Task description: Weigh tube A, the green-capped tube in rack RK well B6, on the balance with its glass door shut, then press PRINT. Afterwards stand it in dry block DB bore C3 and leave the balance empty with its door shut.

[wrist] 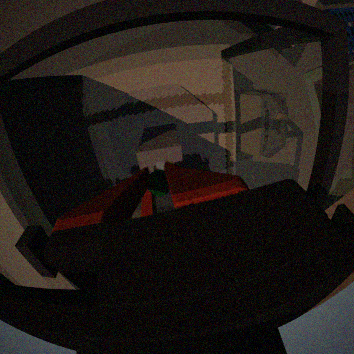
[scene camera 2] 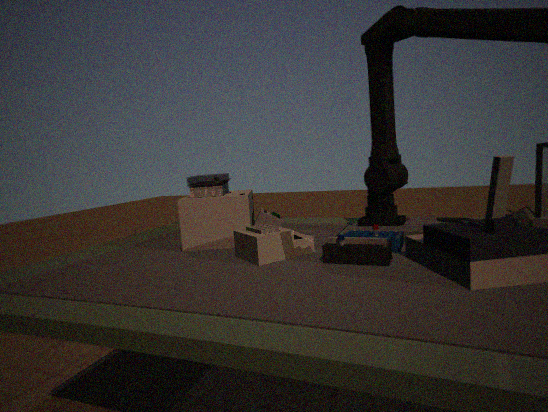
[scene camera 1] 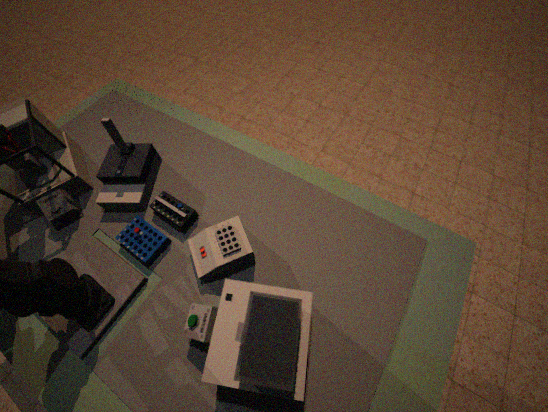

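Where they show: gripper, fingertip midpoint: (wrist: 158,173) (scene camera 1: 21,156); arm's base at its link origin: (scene camera 2: 381,223) (scene camera 1: 89,300).
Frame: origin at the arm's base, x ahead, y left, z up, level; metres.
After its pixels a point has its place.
Note:
In the wrist view my gripper (wrist: 158,173) {x 0.169, y 0.414, z 0.135 m} has its red fingers shut on tube A (wrist: 159,186) {x 0.169, y 0.413, z 0.151 m}, the green-capped tube, whose cap shows between the fingertips. The tube stands over a beige platform (wrist: 158,156) {x 0.177, y 0.409, z 0.128 m} inside a glass-walled chamber with thin frame bars (wrist: 239,123) {x 0.156, y 0.341, z 0.093 m}. The blue rack (scene camera 1: 143,241) (scene camera 2: 372,235) holds a red-capped tube (scene camera 1: 137,230) {x 0.206, y 0.013, z 0.035 m}. The white dry block (scene camera 1: 209,255) {x 0.262, y -0.200, z 0.037 m} with dark bores stands right of it.
A black rack (scene camera 1: 175,210) {x 0.309, y -0.028, z 0.028 m} (scene camera 2: 356,253) {x 0.341, y 0.001, z 0.004 m} holds a blue-capped tube. A black box with a lever (scene camera 1: 129,163) {x 0.342, y 0.190, z 0.060 m} stands at the back left. A large white device (scene camera 1: 225,339) {x 0.149, y -0.361, z 0.115 m} (scene camera 2: 213,218) {x 0.276, y -0.376, z 0.062 m} has a small panel with a green button (scene camera 1: 192,320) {x 0.128, y -0.269, z 0.051 m} beside it. The arm's post (scene camera 2: 383,123) {x 0.031, y 0.017, z 0.273 m} rises at the right.

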